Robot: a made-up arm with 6 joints. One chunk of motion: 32 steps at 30 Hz.
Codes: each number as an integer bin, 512 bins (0 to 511) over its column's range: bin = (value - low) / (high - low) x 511, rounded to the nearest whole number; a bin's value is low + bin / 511 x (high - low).
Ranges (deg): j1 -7..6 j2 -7..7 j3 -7..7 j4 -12..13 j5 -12..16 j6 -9..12
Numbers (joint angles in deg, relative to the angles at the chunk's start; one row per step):
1: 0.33 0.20 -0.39 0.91 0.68 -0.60
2: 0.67 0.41 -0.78 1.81 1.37 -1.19
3: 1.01 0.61 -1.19 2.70 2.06 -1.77
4: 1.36 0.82 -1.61 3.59 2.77 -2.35
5: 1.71 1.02 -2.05 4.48 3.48 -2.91
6: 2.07 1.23 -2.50 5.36 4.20 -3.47
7: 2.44 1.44 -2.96 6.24 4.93 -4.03
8: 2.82 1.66 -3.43 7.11 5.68 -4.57
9: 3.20 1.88 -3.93 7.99 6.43 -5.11
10: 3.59 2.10 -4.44 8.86 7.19 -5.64
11: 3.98 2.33 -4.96 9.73 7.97 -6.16
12: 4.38 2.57 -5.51 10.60 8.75 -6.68
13: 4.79 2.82 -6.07 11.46 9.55 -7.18
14: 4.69 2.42 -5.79 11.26 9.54 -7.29
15: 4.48 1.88 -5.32 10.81 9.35 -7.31
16: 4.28 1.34 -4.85 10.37 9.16 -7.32
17: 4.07 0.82 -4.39 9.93 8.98 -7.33
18: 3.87 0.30 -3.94 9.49 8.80 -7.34
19: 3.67 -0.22 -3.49 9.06 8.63 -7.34
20: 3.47 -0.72 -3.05 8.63 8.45 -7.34
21: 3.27 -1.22 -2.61 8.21 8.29 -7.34
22: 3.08 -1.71 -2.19 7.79 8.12 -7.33
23: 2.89 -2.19 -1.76 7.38 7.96 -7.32
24: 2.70 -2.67 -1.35 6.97 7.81 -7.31
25: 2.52 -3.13 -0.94 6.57 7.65 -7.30
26: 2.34 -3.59 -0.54 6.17 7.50 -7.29
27: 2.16 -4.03 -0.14 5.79 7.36 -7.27
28: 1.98 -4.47 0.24 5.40 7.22 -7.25
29: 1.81 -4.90 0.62 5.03 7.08 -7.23
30: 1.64 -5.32 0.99 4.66 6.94 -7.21
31: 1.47 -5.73 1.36 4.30 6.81 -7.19
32: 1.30 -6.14 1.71 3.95 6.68 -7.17
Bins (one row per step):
1: 288 263 241 264 231 204
2: 301 270 227 282 244 190
3: 315 278 212 300 257 176
4: 329 285 197 319 270 162
5: 342 293 181 337 283 148
6: 357 300 164 355 296 135
7: 371 308 147 373 309 121
8: 386 316 130 391 323 108
9: 401 324 112 409 336 95
10: 416 332 93 426 350 82
11: 432 341 74 444 364 69
12: 447 349 54 462 379 56
13: 463 358 34 480 393 44
14: 460 344 44 475 393 42
15: 451 324 61 466 390 41
16: 443 304 78 457 386 41
17: 435 285 95 448 383 41
18: 427 266 112 439 380 40
19: 419 247 128 430 376 40
20: 412 229 144 422 373 40
21: 404 211 160 413 370 40
22: 396 193 176 405 367 41
23: 389 176 191 396 364 41
24: 381 158 206 388 362 41
25: 374 141 221 380 359 41
26: 367 124 236 371 356 42
27: 360 108 250 364 353 42
28: 353 92 264 356 351 43
29: 346 77 278 348 348 43
30: 340 61 292 341 346 44
31: 333 46 305 333 343 44
32: 326 31 318 326 341 45

